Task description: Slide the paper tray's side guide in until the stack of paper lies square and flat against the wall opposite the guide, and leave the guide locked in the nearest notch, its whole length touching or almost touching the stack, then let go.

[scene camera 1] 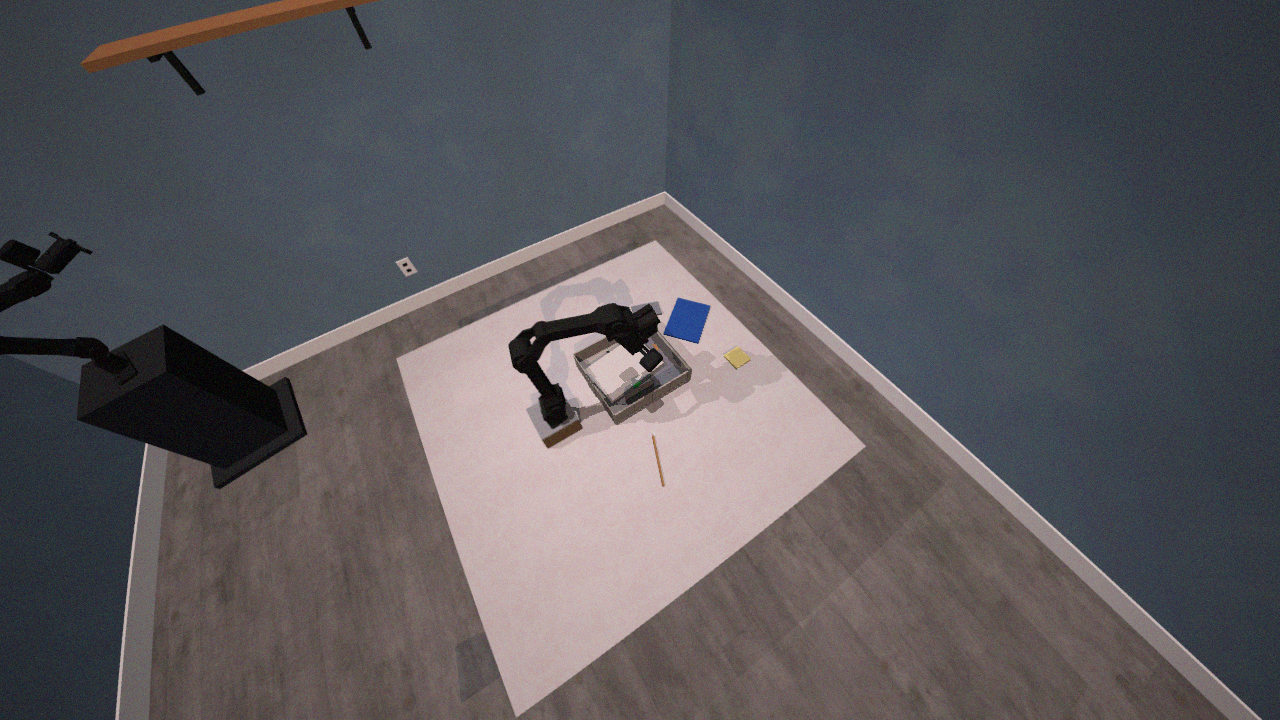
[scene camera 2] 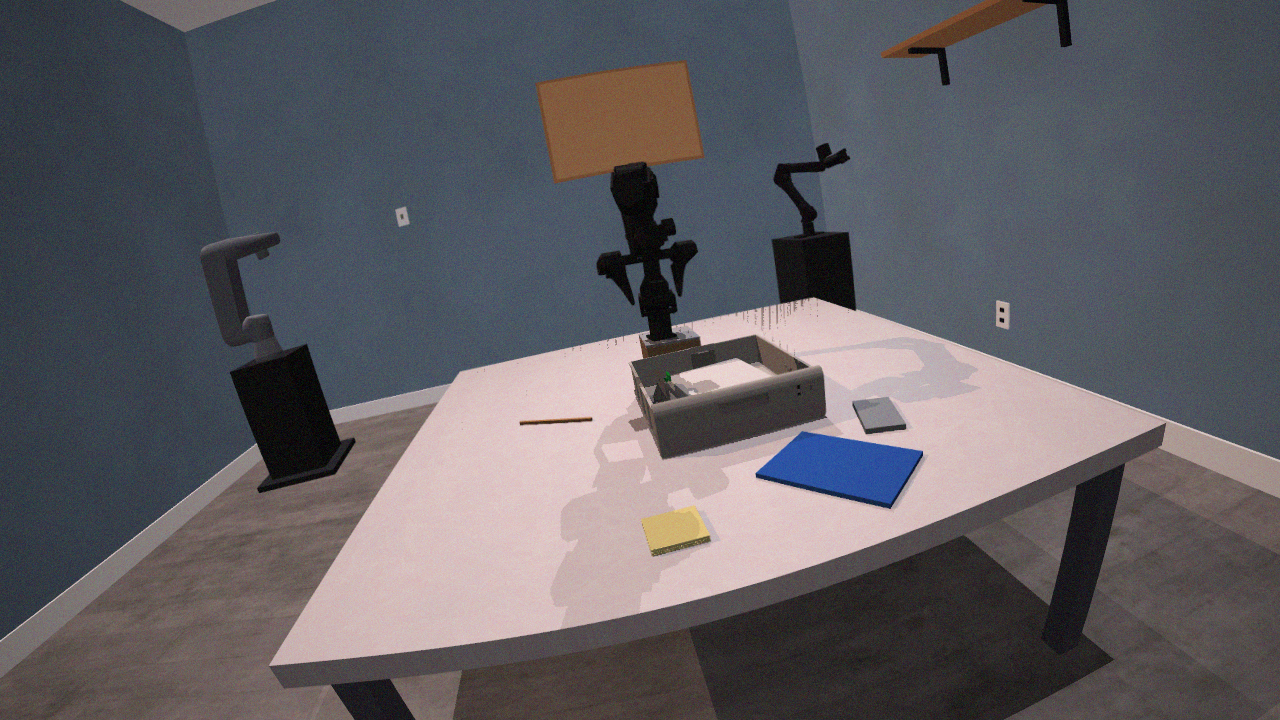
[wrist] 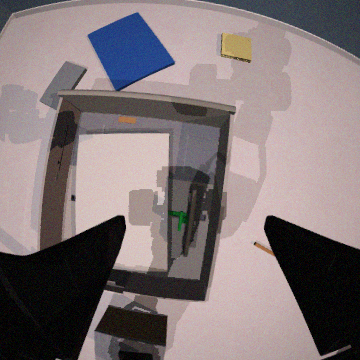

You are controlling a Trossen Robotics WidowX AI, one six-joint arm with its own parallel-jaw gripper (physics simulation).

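Where they show: gripper, fingertip midpoint: [scene camera 1: 643, 355] [scene camera 2: 657, 300] [wrist: 196, 223]; arm's base, origin of the base link: [scene camera 1: 555, 417] [scene camera 2: 661, 336].
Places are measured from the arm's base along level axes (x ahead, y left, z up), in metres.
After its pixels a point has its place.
The grey paper tray [scene camera 1: 666, 386] @(x 0.370, y -0.156, z -0.020 m) [scene camera 2: 742, 416] @(x 0.500, y -0.028, z -0.040 m) [wrist: 51, 200] @(x 0.318, y 0.150, z -0.024 m) stands on the table. The white paper stack [scene camera 1: 615, 368] @(x 0.288, y 0.037, z -0.042 m) [scene camera 2: 725, 374] @(x 0.278, y 0.044, z -0.042 m) [wrist: 115, 165] @(x 0.383, y 0.030, z -0.042 m) lies inside, towards the left wall in the wrist view, with a narrow strip of floor showing between them. The dark side guide [wrist: 191, 220] @(x 0.293, y -0.102, z -0.004 m) with its green lever [scene camera 2: 666, 377] [wrist: 180, 217] stands near the right wall, apart from the stack; a gap shows between them. My gripper [scene camera 1: 648, 358] @(x 0.323, y -0.090, z 0.152 m) [scene camera 2: 656, 299] @(x 0.323, y -0.090, z 0.152 m) [wrist: 196, 223] @(x 0.323, y -0.090, z 0.152 m) is open and empty above the tray, its fingertips on either side of the guide in the wrist view. The notches cannot be made out.
A blue folder [scene camera 1: 687, 320] @(x 0.676, y 0.037, z -0.075 m) [scene camera 2: 841, 467] @(x 0.694, y 0.034, z -0.075 m) [wrist: 131, 51] @(x 0.660, y 0.027, z -0.075 m) and a grey block [scene camera 2: 878, 414] @(x 0.595, y 0.190, z -0.073 m) [wrist: 65, 82] @(x 0.587, y 0.184, z -0.073 m) lie beyond the tray. A yellow pad [scene camera 1: 736, 358] @(x 0.682, y -0.229, z -0.073 m) [scene camera 2: 675, 530] @(x 0.699, y -0.227, z -0.073 m) [wrist: 236, 47] @(x 0.682, y -0.225, z -0.073 m) lies farther out. A pencil [scene camera 1: 658, 461] @(x 0.176, y -0.326, z -0.076 m) [scene camera 2: 555, 420] @(x 0.183, y -0.319, z -0.077 m) [wrist: 264, 248] @(x 0.211, y -0.269, z -0.076 m) lies beside the tray on the guide's side.
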